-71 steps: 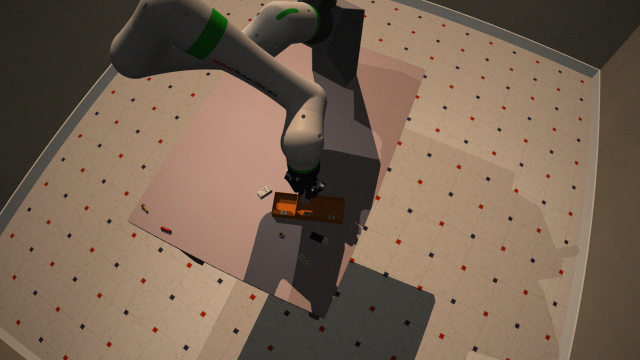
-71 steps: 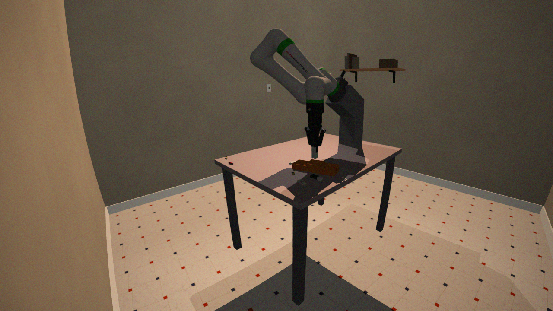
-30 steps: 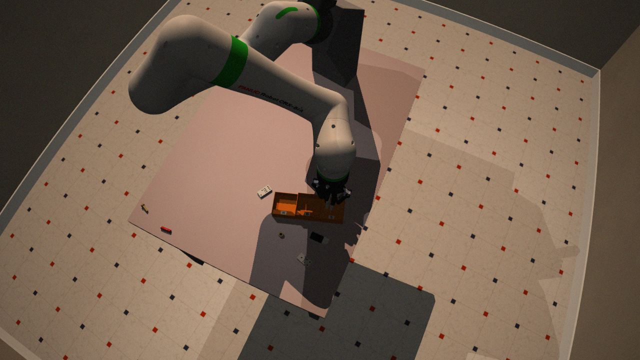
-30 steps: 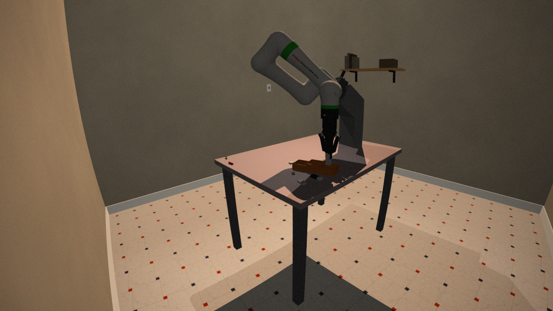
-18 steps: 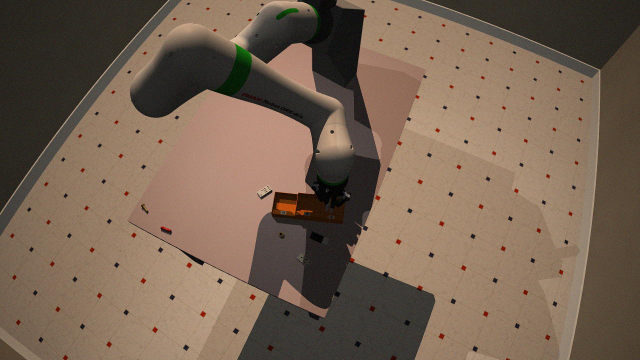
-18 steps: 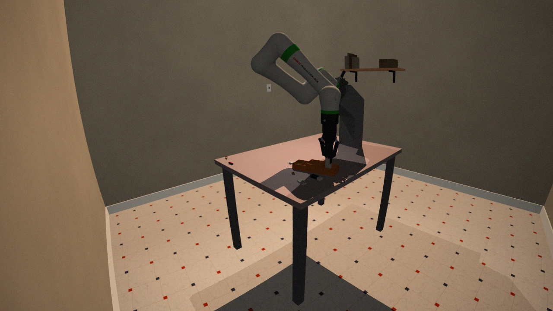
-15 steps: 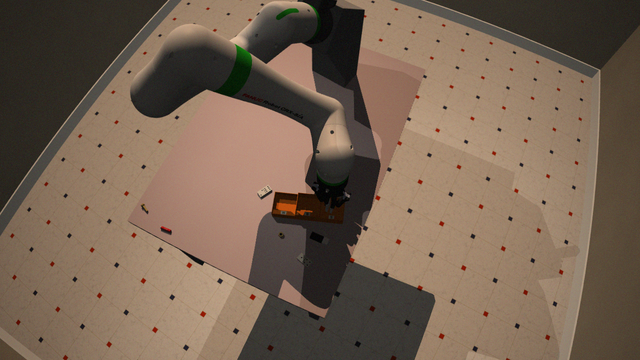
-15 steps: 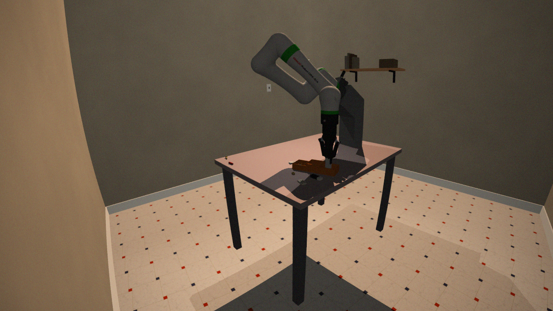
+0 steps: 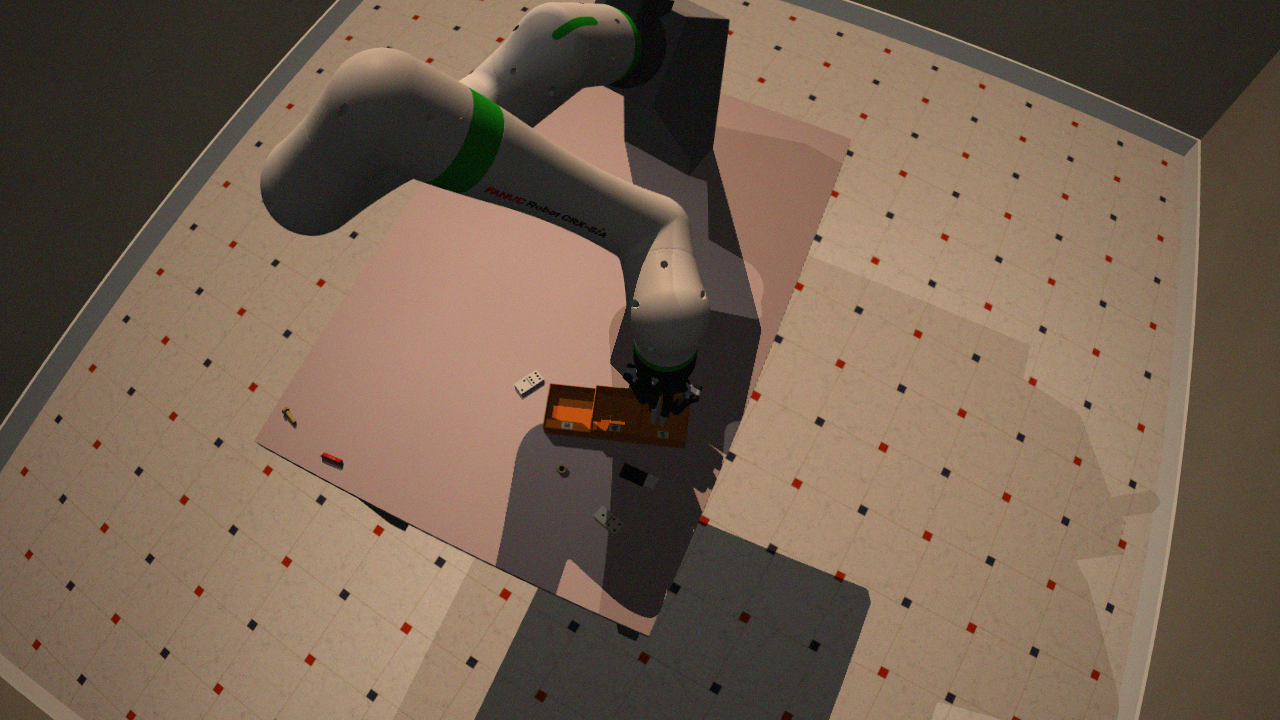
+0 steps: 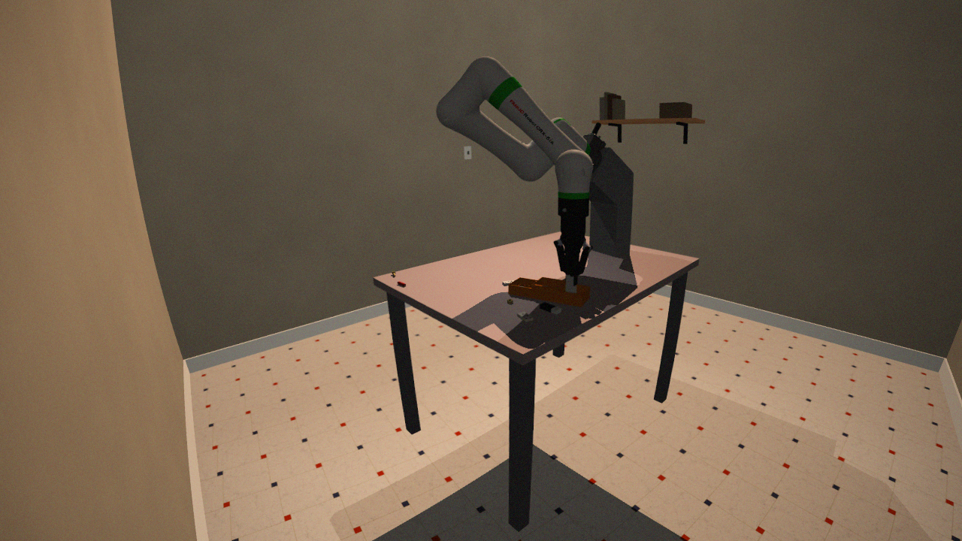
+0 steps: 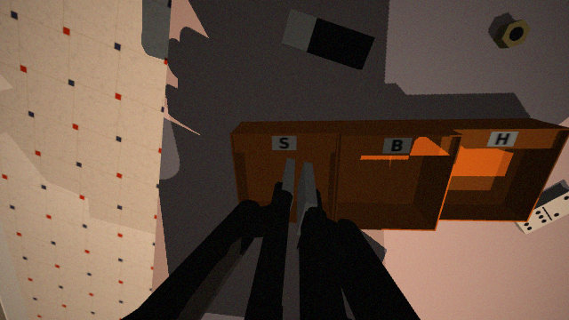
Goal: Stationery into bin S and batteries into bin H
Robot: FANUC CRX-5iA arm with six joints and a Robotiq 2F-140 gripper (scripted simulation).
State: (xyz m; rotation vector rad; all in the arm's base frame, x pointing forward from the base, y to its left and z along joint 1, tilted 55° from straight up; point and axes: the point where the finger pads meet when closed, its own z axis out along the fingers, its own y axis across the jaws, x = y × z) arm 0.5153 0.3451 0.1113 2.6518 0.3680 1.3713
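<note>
Now: the red battery 410 mm ahead of my hand, 440 mm to the right of it and 40 mm below it. Also, from my hand: grey domino (200 mm ahead, 40 mm to the left, 40 mm below); then black block (110 mm ahead, 40 mm to the left, 40 mm below); then ring-like part (170 mm ahead, 90 mm to the right, 50 mm below).
</note>
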